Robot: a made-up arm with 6 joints.
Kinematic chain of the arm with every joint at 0, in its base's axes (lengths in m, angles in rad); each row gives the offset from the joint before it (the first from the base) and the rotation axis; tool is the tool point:
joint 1: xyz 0 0 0.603 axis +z
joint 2: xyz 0.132 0 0 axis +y
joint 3: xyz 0 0 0.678 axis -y
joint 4: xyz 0 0 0.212 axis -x
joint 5: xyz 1.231 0 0 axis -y
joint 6: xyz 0.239 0 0 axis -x
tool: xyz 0 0 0
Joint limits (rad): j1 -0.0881..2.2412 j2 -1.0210..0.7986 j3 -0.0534..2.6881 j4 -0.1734..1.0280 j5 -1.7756..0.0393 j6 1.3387..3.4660
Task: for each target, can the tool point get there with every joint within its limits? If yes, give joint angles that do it. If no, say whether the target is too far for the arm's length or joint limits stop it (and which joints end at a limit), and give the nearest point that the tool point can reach.
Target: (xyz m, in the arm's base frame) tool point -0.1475 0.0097 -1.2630
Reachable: no: joint limits stop it (at a limit: joint 2, joint 3, joint 5) | nearest point -1.5631 0.1028 -0.0195 | short by 1.887 m
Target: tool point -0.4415 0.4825 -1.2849
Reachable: no: joint limits stop it (at a limit: joint 1, joint 2, joint 3) | nearest point -0.9154 1.1448 0.0838 | short by 1.593 m
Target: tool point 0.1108 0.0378 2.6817
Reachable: yes | joints 0.9384 0.2957 1.9415 0.6607 -0.4748 2.2235
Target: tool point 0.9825 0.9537 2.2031
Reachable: yes | joints 0.8160 0.4484 1.2402 0.3206 -0.9723 2.9313
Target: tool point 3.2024 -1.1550 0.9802
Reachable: no: too far | nearest point 2.0547 -0.2723 1.0240 | short by 1.449 m
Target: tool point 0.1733 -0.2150 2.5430
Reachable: yes | joints 1.8953 -0.6747 0.8137 0.6408 -0.7339 2.1739
